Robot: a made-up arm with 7 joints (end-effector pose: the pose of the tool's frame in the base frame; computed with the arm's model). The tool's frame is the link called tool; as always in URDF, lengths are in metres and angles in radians. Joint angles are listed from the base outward.
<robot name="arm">
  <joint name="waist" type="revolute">
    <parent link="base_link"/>
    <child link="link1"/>
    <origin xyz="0 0 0.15"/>
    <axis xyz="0 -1 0"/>
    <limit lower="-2.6" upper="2.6" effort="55" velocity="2.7"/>
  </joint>
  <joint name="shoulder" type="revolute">
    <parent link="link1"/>
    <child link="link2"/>
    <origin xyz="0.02 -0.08 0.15"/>
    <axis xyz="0 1 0"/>
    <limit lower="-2.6" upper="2.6" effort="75" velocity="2.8"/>
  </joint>
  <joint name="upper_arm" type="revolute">
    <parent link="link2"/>
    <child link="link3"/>
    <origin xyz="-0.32 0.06 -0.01"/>
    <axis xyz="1 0 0"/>
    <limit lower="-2.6" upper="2.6" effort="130" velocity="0.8"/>
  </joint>
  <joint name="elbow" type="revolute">
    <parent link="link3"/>
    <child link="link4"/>
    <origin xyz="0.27 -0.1 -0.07"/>
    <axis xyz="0 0 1"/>
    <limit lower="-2.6" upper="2.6" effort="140" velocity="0.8"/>
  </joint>
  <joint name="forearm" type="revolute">
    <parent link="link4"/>
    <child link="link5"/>
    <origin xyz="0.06 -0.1 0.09"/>
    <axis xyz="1 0 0"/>
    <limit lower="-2.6" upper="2.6" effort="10" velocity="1.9"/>
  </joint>
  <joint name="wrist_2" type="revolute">
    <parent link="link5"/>
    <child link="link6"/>
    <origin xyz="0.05 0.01 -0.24"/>
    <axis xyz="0 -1 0"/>
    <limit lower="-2.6" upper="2.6" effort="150" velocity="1.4"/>
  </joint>
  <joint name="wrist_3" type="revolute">
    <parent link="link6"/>
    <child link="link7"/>
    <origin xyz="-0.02 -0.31 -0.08"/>
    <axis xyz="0 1 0"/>
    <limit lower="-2.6" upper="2.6" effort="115" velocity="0.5"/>
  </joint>
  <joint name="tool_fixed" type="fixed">
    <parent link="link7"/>
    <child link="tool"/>
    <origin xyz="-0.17 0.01 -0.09"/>
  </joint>
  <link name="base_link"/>
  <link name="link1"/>
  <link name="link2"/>
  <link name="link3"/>
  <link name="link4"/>
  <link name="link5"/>
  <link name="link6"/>
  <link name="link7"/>
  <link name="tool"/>
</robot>
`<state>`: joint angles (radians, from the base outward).
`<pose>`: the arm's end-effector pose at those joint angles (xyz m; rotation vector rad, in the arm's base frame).
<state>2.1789 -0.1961 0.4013 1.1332 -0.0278 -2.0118 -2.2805</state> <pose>-0.0411 -0.2320 0.5691 -1.1223 -2.4678 1.1740</pose>
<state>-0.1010 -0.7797 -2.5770 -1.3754 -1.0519 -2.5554 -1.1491</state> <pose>-0.0922 0.2204 -0.0289 -0.0572 1.4787 2.7299</pose>
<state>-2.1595 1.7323 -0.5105 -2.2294 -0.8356 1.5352 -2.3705</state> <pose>0.3389 -0.0019 -0.4164 2.0978 0.3710 1.1820</pose>
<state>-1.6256 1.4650 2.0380 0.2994 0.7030 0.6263 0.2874</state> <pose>0.1872 0.4960 0.0089 -0.0672 0.5092 -2.8374</pose>
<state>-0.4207 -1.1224 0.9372 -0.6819 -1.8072 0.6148 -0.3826</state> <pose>0.0115 -0.7065 -0.0841 -0.8601 -0.9089 -0.0144</pose>
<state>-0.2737 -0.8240 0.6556 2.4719 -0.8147 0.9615 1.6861</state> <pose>0.1870 0.1581 0.5970 -1.1174 -1.5375 1.3969</pose>
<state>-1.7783 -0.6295 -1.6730 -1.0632 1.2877 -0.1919 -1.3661</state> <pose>0.3074 -0.4145 -0.1133 -0.2277 -1.0900 0.2816</pose>
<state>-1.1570 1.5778 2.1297 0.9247 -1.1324 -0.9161 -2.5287</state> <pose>-0.4842 0.0939 0.3276 -0.5476 0.0854 -0.6975</pose>
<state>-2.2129 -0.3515 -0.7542 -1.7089 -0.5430 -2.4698 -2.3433</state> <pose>0.1768 0.0091 0.5452 -2.1441 1.0228 -0.4724</pose>
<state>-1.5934 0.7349 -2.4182 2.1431 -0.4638 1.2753 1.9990</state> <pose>-0.1312 -0.1714 -0.0824 -0.0510 -0.2085 -1.5065</pose>
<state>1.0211 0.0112 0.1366 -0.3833 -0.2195 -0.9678 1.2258</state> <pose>-0.1349 -0.5094 0.0851 0.4053 1.2360 -0.0749</pose>
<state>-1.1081 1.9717 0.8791 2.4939 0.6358 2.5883 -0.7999</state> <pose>0.2671 0.3401 0.0880 -0.8464 -0.4146 -2.5481</pose>
